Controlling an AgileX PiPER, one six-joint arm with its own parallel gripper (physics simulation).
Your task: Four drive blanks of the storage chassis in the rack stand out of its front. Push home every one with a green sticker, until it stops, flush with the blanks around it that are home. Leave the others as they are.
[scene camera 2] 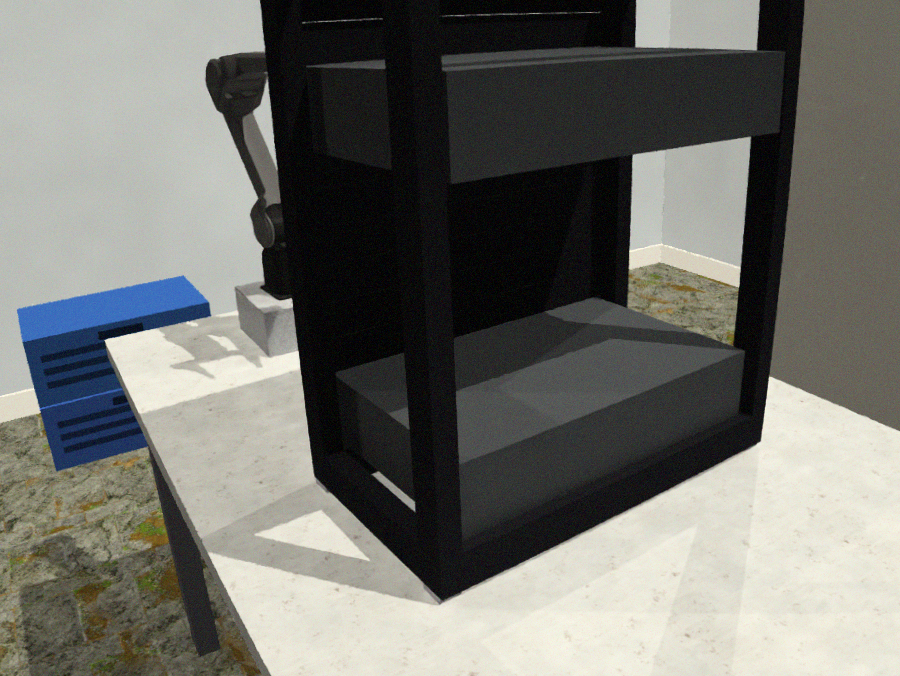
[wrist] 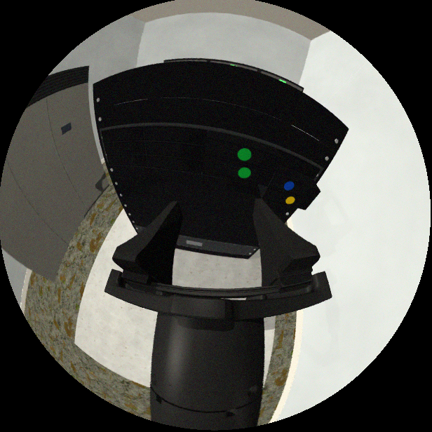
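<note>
The black storage chassis (wrist: 155, 160) sits in the rack (scene camera 2: 429, 291), its front in the wrist view. Two blanks bear green stickers, an upper one (wrist: 244, 154) and a lower one (wrist: 244, 172), right of the middle. How far they stand out is hard to tell in the dark. Farther right, a blank with a blue sticker (wrist: 289, 186) and one with a yellow sticker (wrist: 290, 200) below it stand out visibly. My gripper (wrist: 216, 207) is open and empty, its fingers pointing toward the chassis front, below the green stickers. In the scene view the rack hides the gripper.
The arm (scene camera 2: 251, 145) rises from a grey block (scene camera 2: 265, 320) on the pale table (scene camera 2: 240, 414), beyond the rack. Grey boxes fill an upper (scene camera 2: 618, 109) and a lower (scene camera 2: 603, 451) rack level. Blue drawers (scene camera 2: 80, 371) stand beside the table. A brown-grey cabinet (wrist: 35, 165) stands at the wrist view's left.
</note>
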